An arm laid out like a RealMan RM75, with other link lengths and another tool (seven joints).
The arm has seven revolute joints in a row. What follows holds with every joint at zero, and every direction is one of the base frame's. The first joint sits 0.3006 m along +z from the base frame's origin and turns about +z. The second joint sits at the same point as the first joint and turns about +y. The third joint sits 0.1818 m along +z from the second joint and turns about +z. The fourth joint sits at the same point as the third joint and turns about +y. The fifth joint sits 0.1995 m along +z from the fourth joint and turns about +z. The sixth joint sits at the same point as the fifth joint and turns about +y. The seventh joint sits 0.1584 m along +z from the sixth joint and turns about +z. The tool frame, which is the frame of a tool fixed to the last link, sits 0.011 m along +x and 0.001 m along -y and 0.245 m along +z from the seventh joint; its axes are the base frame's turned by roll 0.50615, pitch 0 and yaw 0.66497 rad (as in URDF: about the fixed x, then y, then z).
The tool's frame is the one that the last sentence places.
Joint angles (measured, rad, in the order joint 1, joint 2, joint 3, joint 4, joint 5, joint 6, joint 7), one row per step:
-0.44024 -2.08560 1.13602 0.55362 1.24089 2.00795 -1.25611
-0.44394 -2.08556 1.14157 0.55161 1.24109 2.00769 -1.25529
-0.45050 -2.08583 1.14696 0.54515 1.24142 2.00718 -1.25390
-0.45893 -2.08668 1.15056 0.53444 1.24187 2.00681 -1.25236
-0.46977 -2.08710 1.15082 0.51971 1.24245 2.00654 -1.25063
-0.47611 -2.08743 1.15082 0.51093 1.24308 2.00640 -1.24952
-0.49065 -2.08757 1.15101 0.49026 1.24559 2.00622 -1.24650
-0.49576 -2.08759 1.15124 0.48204 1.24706 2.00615 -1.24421
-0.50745 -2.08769 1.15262 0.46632 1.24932 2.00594 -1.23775
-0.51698 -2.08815 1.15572 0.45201 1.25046 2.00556 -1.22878
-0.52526 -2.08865 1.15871 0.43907 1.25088 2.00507 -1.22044
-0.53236 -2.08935 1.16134 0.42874 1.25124 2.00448 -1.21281
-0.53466 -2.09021 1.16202 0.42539 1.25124 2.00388 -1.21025
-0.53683 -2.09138 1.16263 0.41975 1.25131 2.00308 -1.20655
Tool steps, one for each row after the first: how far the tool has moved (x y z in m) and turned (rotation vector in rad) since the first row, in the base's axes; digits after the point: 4 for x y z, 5 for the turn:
0.0006 -0.0018 -0.0014 -0.00479 0.00201 -0.00502
0.0015 -0.0035 -0.0031 -0.01164 0.00312 -0.00937
0.0026 -0.0047 -0.0046 -0.01979 0.00240 -0.01155
0.0038 -0.0049 -0.0055 -0.02744 0.00023 -0.01150
0.0044 -0.0050 -0.0061 -0.03203 -0.00093 -0.01140
0.0056 -0.0055 -0.0079 -0.04298 -0.00218 -0.01140
0.0058 -0.0058 -0.0088 -0.04673 -0.00221 -0.01138
0.0068 -0.0068 -0.0105 -0.05243 -0.00222 -0.01438
0.0075 -0.0080 -0.0123 -0.05581 -0.00237 -0.01779
0.0082 -0.0089 -0.0138 -0.05844 -0.00283 -0.02043
0.0089 -0.0098 -0.0151 -0.05993 -0.00315 -0.02341
0.0093 -0.0100 -0.0156 -0.06031 -0.00374 -0.02399
0.0095 -0.0100 -0.0162 -0.06108 -0.00481 -0.02294

